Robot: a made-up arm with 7 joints.
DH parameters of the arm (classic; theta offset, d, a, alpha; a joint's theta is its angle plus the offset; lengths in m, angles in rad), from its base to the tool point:
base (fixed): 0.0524 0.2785 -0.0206 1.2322
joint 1: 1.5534 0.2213 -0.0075 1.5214
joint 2: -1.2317 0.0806 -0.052 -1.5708
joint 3: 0 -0.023 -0.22 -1.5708
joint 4: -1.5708 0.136 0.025 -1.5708
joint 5: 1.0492 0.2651 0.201 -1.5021
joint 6: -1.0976 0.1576 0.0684 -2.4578
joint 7: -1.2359 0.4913 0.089 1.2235
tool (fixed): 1.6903 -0.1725 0 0
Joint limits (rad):
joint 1: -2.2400..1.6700
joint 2: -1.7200..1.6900
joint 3: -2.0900..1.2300
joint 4: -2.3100..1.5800
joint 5: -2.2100..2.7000
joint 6: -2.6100..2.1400
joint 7: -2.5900..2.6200
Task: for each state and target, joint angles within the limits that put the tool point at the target. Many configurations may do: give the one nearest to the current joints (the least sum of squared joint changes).
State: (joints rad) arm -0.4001 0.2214 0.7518 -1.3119 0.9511 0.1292 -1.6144
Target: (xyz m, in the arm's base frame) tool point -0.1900 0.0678 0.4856
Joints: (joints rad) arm 0.0747 0.0969 1.2300 -1.1535 1.5333 -0.4946 -1.2633
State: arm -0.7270 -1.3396 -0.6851 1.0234 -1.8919 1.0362 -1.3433
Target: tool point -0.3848 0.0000 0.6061
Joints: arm -0.4693 -1.2309 -0.3472 0.9142 -2.2100 0.8144 -1.2137
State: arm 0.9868 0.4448 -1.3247 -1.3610 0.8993 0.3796 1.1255
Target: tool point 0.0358 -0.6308 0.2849
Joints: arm 0.9322 0.3879 -1.6599 -1.2764 1.1762 0.6377 1.3537
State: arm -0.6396 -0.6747 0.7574 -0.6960 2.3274 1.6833 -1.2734
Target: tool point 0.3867 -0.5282 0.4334
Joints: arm -0.4548 -1.1726 1.1817 -0.0562 2.4375 1.5259 -1.1573
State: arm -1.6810 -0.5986 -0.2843 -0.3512 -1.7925 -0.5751 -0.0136
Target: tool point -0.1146 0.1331 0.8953
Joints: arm -1.2695 -0.6064 0.1211 -0.1218 -2.1886 -0.3288 -0.0270
